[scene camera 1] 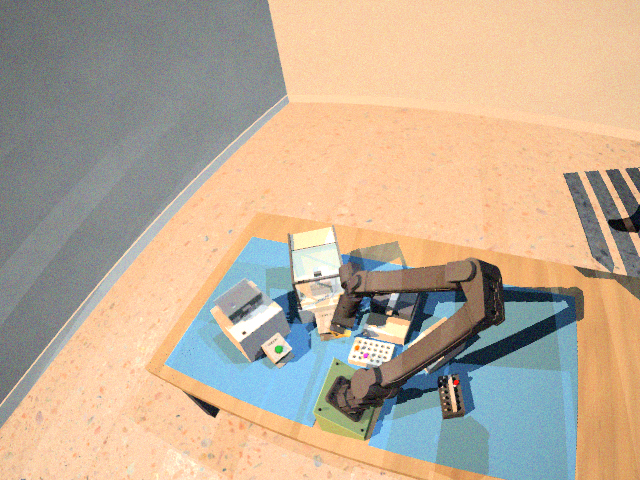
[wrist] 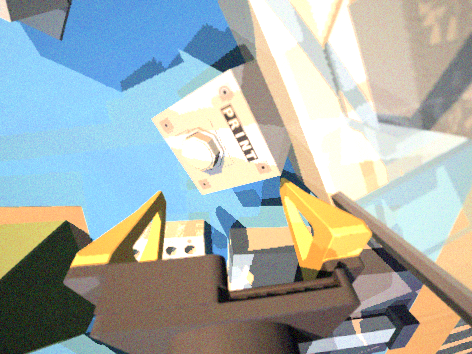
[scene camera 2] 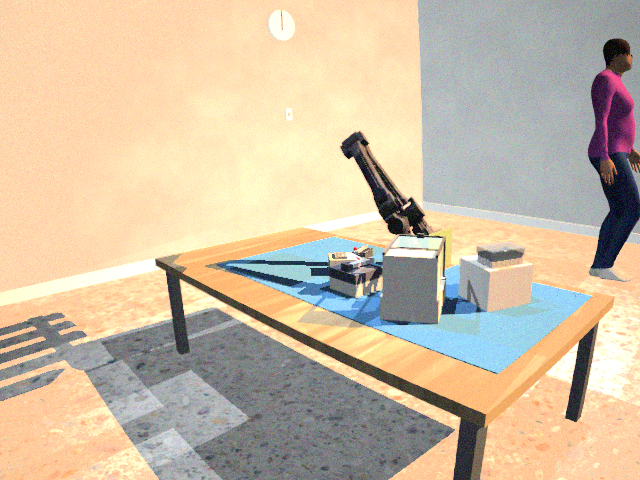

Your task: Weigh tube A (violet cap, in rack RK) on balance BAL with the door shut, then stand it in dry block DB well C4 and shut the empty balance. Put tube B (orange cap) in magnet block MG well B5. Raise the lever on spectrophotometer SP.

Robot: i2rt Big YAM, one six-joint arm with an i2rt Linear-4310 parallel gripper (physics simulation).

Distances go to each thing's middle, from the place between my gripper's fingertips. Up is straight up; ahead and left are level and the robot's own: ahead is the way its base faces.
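Scene:
The glass-box balance (scene camera 2: 413, 266) sits 140 mm ahead of my hand, 140 mm to the left of it and 60 mm above it. As for the lever device (scene camera 1: 390, 318), that's 120 mm ahead of my hand and 140 mm to the right of it.

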